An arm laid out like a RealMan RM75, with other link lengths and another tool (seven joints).
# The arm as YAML. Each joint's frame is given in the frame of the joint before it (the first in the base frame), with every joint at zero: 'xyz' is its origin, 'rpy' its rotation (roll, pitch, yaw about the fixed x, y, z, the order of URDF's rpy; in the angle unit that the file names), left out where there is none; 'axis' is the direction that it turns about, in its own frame. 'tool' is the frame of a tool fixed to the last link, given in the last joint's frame.
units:
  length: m
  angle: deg
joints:
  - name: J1
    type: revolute
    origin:
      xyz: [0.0, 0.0, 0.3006]
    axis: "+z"
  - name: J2
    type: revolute
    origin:
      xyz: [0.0, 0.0, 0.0]
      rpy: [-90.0, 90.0, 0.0]
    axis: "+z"
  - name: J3
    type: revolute
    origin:
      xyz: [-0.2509, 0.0, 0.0]
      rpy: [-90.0, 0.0, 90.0]
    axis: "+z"
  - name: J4
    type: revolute
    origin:
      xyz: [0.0, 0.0, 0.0]
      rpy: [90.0, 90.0, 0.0]
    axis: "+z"
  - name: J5
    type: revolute
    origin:
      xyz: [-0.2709, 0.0, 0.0]
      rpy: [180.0, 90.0, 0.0]
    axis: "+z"
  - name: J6
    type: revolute
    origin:
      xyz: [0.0, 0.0, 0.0]
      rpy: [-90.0, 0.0, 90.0]
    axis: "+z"
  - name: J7
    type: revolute
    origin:
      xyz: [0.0, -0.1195, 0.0]
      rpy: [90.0, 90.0, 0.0]
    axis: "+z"
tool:
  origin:
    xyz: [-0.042, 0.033, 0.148]
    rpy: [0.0, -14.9, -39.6]
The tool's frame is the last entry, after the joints.
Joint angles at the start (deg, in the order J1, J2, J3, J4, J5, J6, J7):
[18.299, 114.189, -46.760, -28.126, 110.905, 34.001, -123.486]
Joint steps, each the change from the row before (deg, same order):
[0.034, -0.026, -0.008, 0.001, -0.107, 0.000, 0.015]
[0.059, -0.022, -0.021, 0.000, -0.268, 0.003, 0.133]
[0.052, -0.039, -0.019, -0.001, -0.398, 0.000, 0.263]
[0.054, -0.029, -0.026, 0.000, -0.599, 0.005, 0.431]
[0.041, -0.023, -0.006, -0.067, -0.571, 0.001, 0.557]
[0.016, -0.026, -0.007, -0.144, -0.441, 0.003, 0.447]
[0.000, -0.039, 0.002, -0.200, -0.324, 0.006, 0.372]
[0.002, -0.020, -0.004, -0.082, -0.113, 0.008, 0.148]
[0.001, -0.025, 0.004, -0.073, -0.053, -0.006, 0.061]
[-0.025, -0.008, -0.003, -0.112, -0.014, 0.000, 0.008]
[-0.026, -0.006, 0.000, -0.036, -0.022, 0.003, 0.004]
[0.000, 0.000, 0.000, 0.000, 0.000, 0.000, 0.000]
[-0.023, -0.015, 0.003, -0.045, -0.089, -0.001, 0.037]
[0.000, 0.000, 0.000, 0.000, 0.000, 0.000, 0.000]
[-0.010, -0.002, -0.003, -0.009, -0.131, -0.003, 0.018]
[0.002, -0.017, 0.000, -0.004, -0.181, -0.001, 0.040]
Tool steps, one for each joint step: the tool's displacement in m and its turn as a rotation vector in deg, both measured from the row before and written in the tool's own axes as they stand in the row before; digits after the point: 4 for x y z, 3 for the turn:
[0.0001, -0.0001, 0.0001, -0.016, -0.049, -0.106]
[-0.0004, -0.0003, 0.0003, -0.018, -0.148, -0.134]
[-0.0005, -0.0001, 0.0002, -0.049, -0.203, -0.114]
[-0.0012, 0.0000, 0.0003, -0.073, -0.323, -0.103]
[-0.0006, -0.0003, 0.0002, -0.020, -0.252, 0.022]
[0.0002, -0.0005, 0.0000, 0.009, -0.132, -0.027]
[0.0010, -0.0007, -0.0002, 0.039, -0.020, -0.043]
[0.0005, -0.0003, -0.0001, 0.028, 0.000, -0.015]
[0.0007, -0.0002, -0.0001, 0.009, 0.039, -0.042]
[0.0007, -0.0002, -0.0002, 0.017, 0.067, -0.071]
[0.0002, 0.0001, -0.0002, -0.015, 0.015, -0.028]
[0.0000, 0.0000, 0.0000, 0.000, 0.000, 0.000]
[0.0002, 0.0002, -0.0002, -0.034, -0.006, -0.057]
[0.0000, 0.0000, 0.0000, 0.000, 0.000, 0.000]
[-0.0003, 0.0003, 0.0000, -0.055, -0.063, -0.085]
[-0.0002, 0.0003, 0.0000, -0.065, -0.082, -0.113]

